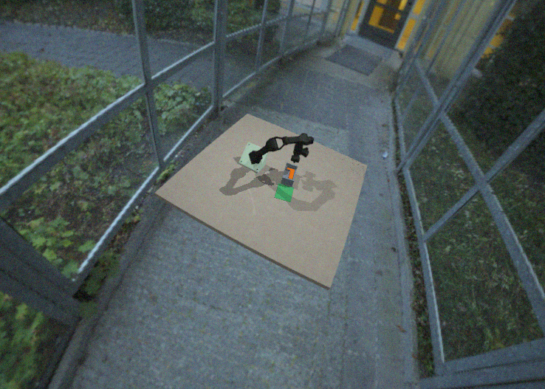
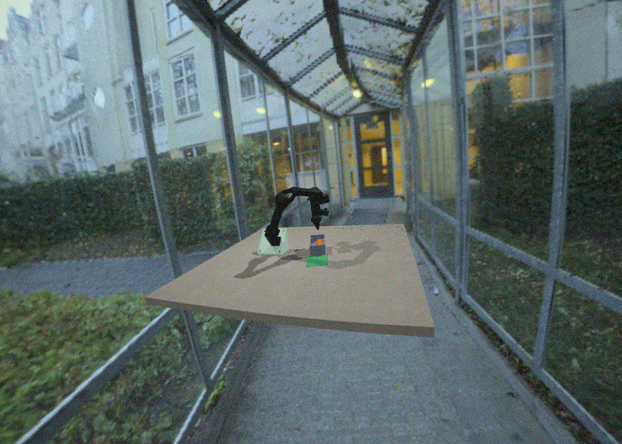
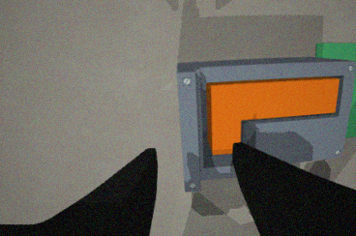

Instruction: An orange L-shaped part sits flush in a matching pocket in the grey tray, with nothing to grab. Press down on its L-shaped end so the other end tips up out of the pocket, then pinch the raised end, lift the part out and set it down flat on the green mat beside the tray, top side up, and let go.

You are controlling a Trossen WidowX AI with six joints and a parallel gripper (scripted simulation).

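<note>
Right now my gripper tip is 60 mm to the left of the orange l-shaped part and 80 mm above it. From my gripper tip the other things lie so: green mat 40 mm ahead, 220 mm to the right, 140 mm below.
</note>
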